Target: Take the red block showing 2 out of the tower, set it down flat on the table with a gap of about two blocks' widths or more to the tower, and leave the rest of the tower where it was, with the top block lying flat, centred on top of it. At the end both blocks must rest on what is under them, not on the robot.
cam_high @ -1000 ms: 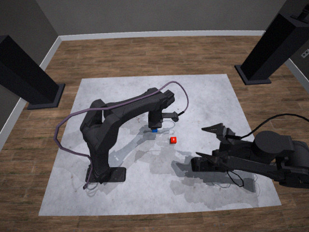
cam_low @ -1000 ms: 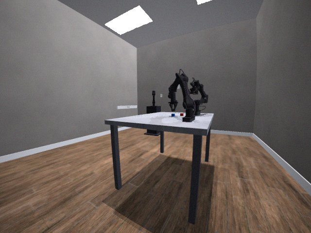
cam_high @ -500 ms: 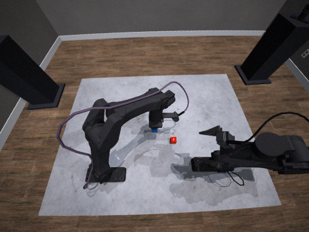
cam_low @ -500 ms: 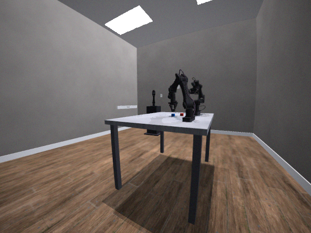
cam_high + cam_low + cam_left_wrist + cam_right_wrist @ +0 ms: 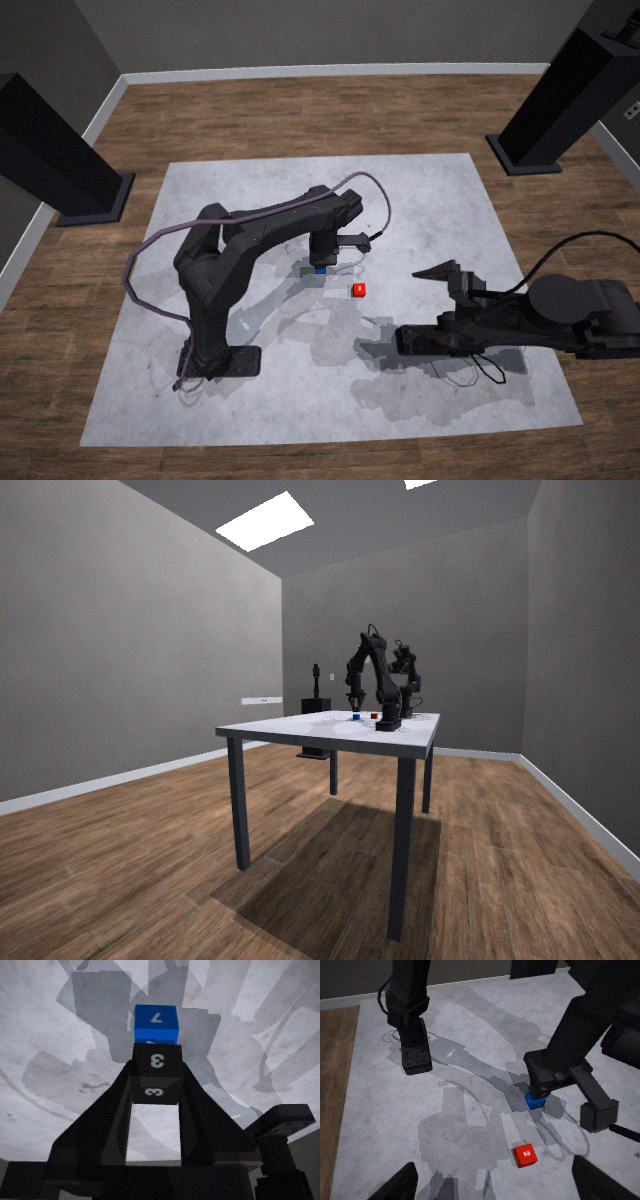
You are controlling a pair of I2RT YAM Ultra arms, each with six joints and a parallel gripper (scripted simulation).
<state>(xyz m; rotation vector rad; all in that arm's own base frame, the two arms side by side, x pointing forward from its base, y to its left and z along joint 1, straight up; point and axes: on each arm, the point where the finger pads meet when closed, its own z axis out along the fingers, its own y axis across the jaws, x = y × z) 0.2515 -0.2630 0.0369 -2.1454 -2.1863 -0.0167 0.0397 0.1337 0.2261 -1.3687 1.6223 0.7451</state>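
The blue block showing 7 lies 40 mm below my left hand. The rest, counted from my left hand: black block showing 3 (right at my left hand); red block showing 2 (80 mm behind, 100 mm to the right, 40 mm below).
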